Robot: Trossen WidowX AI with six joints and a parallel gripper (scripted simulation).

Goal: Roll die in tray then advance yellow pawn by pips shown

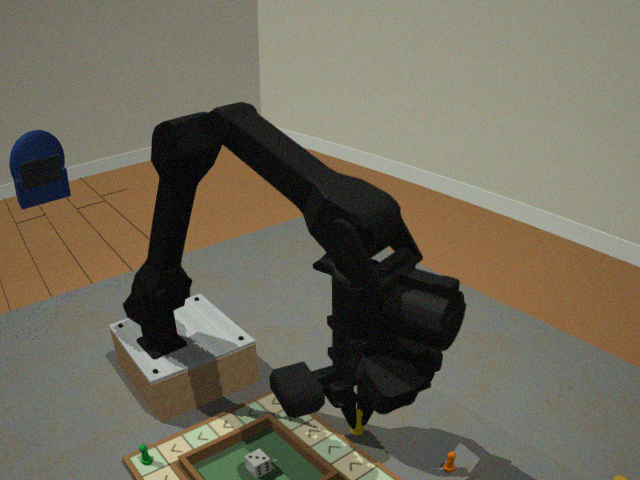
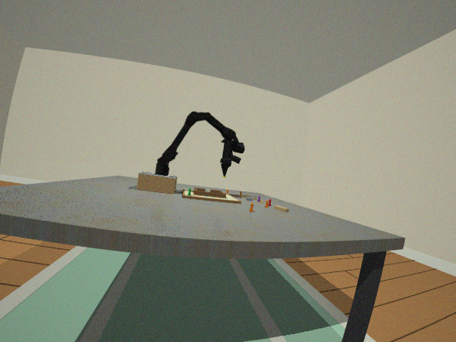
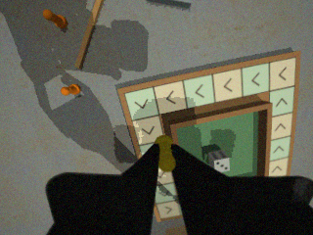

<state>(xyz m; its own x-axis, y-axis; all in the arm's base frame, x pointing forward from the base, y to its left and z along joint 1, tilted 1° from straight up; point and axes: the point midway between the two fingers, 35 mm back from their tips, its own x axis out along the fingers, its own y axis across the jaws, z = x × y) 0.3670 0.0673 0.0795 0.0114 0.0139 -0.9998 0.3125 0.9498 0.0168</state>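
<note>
Right now the die is 110 mm behind my gripper tip, 100 mm below it and 80 mm to the right of it. Round my gripper tip: green felt tray: 120 mm below, 100 mm behind, 90 mm to the right; then grey block: 160 mm ahead, 120 mm below, 60 mm to the right; then yellow pawn: 10 mm above.
</note>
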